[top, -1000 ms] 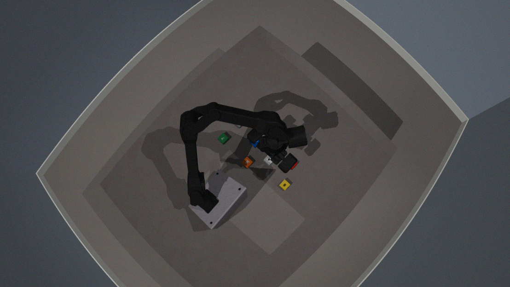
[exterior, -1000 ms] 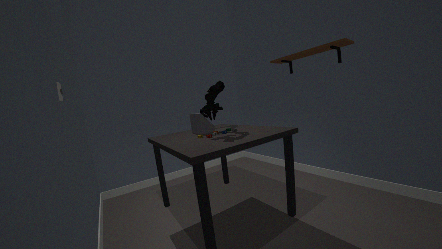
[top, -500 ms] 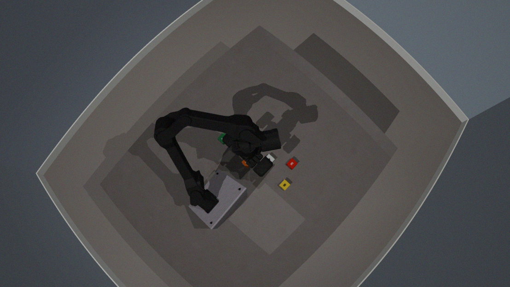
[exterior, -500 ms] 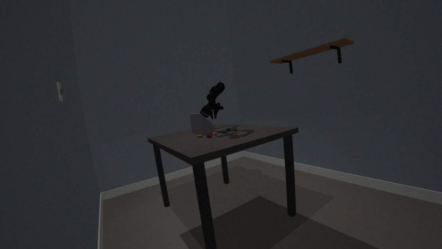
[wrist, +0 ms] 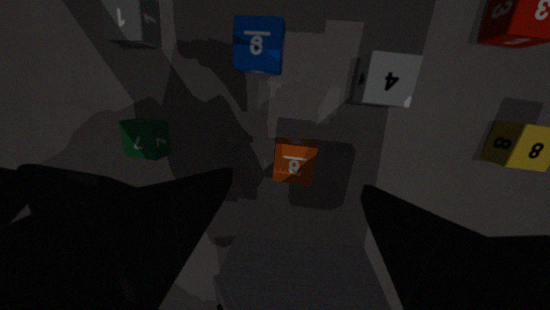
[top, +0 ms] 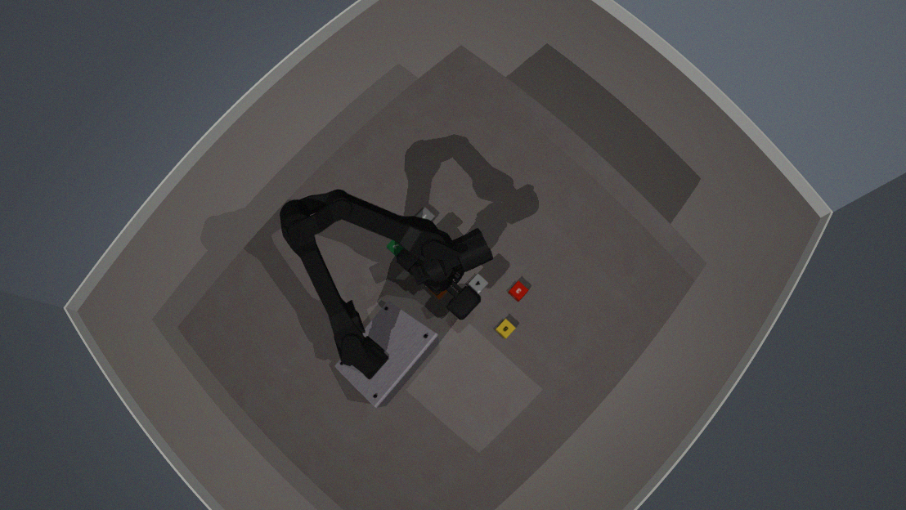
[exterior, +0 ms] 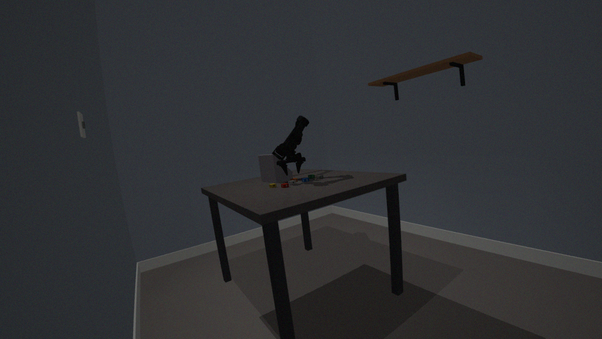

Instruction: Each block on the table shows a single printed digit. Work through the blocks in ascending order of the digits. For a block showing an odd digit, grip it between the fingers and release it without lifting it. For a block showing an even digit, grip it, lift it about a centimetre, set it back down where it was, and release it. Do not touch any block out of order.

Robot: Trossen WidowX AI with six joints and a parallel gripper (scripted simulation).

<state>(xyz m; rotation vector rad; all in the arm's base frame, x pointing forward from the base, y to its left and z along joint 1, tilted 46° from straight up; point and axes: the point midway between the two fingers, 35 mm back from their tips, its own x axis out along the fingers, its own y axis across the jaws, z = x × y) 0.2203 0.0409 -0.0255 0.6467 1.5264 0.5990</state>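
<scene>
Right now my gripper tip is 1 cm short of the green block, 14 cm to the right of it and 4 cm above it. From my gripper tip the other things lie so: white block: 7 cm ahead, 6 cm to the right, 4 cm below; then yellow block: 3 cm ahead, 17 cm to the right, 4 cm below; then red block: 11 cm ahead, 14 cm to the right, 4 cm below.
</scene>
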